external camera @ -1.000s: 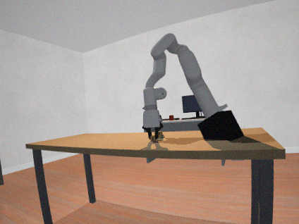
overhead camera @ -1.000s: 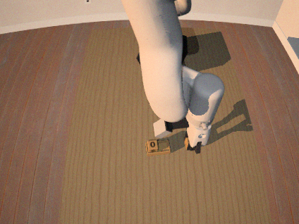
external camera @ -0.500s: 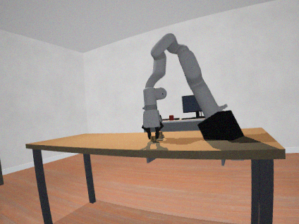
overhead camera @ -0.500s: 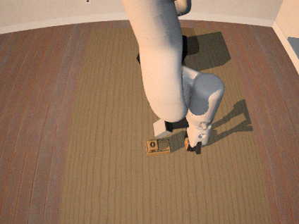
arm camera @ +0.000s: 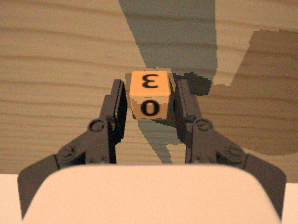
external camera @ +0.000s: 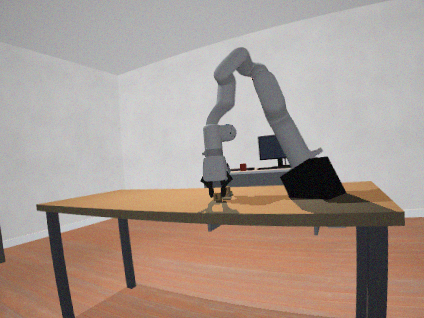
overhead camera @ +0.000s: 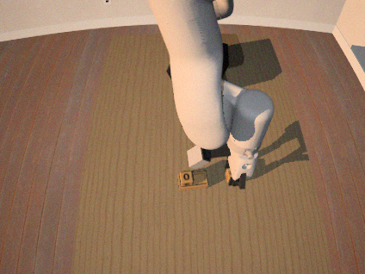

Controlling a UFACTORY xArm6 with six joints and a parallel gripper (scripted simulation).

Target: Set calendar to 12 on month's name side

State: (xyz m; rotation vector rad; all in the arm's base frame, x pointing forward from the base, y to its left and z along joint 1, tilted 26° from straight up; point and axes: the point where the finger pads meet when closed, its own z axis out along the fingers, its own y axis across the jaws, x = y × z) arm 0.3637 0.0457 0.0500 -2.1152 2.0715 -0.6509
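The number cube lies 2 cm below my hand. Round my hand: tray: 11 cm to the right, 2 cm below.
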